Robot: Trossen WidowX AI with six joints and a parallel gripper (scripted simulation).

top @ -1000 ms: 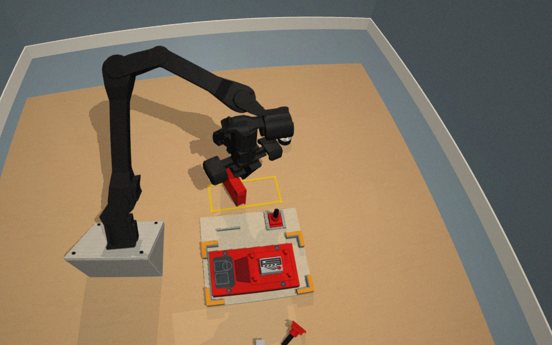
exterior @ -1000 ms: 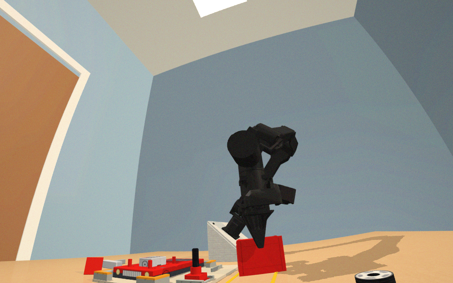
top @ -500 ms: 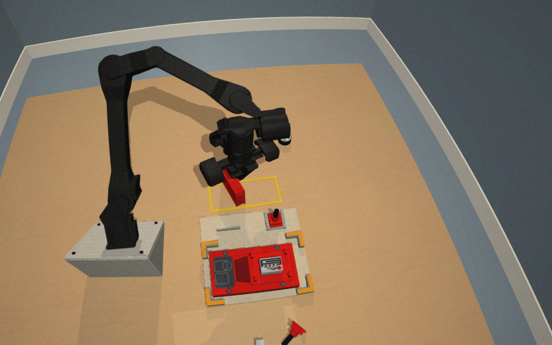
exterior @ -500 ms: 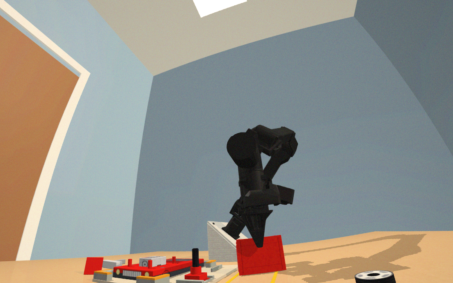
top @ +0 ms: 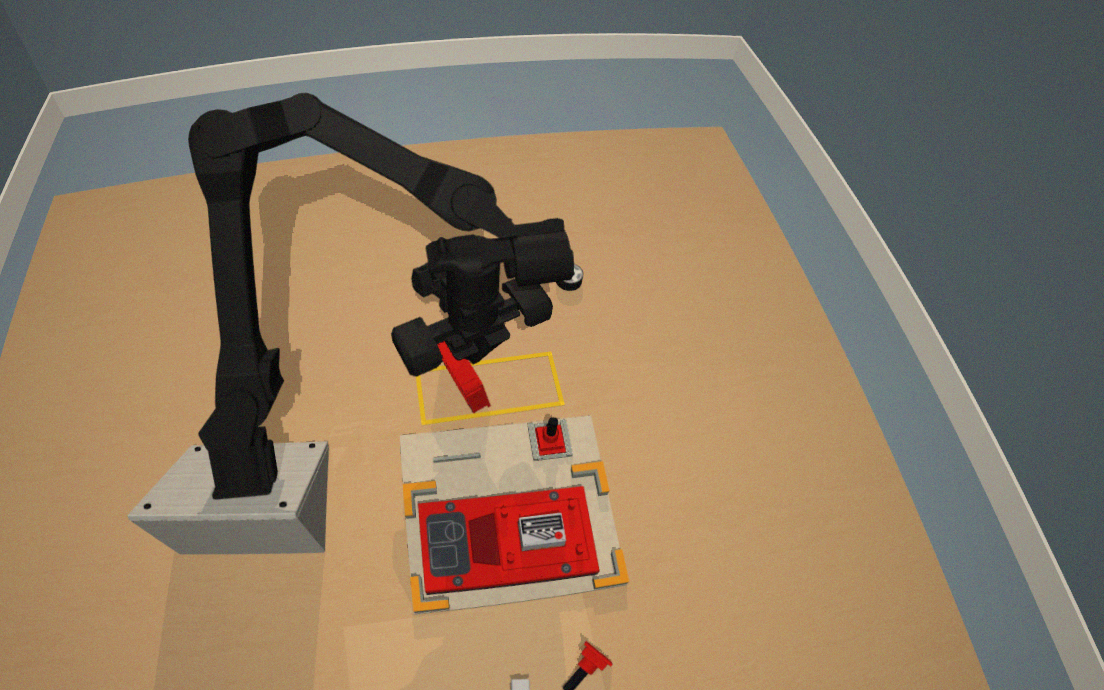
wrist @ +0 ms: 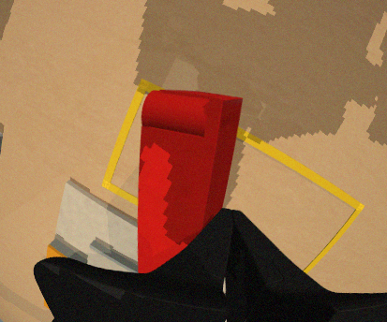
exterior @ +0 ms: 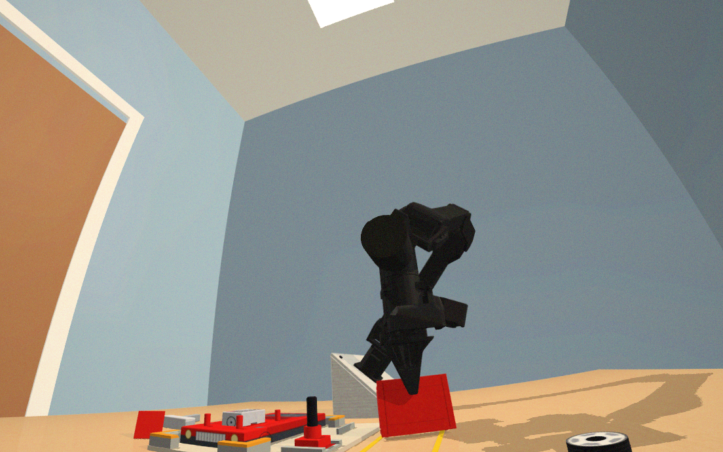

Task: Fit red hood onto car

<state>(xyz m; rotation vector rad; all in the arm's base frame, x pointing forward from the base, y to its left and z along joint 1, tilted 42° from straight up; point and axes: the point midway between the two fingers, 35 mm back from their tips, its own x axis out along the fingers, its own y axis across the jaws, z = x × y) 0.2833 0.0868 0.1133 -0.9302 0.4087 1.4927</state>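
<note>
My gripper tip is now 8 cm short of the grey holder, 11 cm to the left of it and 2 cm above it. From my gripper tip the other things lie so: black wheel: 17 cm ahead, 15 cm to the left, 4 cm below; then grey engine block: 4 cm ahead, 22 cm to the right, 3 cm below; then red hood: 1 cm behind, 1 cm below.
</note>
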